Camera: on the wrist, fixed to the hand. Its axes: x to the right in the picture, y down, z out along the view.
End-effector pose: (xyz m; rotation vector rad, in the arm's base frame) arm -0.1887 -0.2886 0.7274 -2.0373 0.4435 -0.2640
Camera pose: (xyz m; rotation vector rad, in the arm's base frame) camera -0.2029 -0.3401 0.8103 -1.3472 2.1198 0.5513
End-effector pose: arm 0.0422 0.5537 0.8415 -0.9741 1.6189 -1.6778
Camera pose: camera -0.0314 0.5973 0.8907 0.5004 1.9040 -0.4239
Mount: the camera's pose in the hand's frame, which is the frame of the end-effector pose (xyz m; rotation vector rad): 0.0087 -0.0472 -0.0862 -0.3073 0.2547 1.5825
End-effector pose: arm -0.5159 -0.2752 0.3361 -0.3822 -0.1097 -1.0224
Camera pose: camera -0.5589 -0.3351 0.2706 -0.4602 0.5286 0.4992
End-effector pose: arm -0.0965 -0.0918 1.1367 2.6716 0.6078 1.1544
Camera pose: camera -0.1680 -0.0460 1.1871 -2.0555 1.5710 -1.3304
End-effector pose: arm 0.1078 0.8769 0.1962 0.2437 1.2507 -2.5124
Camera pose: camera 0.0835 0.9706 0.1769 0.9954 0.8461 -0.9356
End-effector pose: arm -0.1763 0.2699 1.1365 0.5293 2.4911 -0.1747
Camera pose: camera -0.2466 0.2502 1.2028 2.1731 1.5422 0.8848
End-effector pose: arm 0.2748 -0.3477 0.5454 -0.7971 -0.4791 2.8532
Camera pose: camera 0.3150 -0.2786 0.4875 0.9385 0.1005 -1.4768
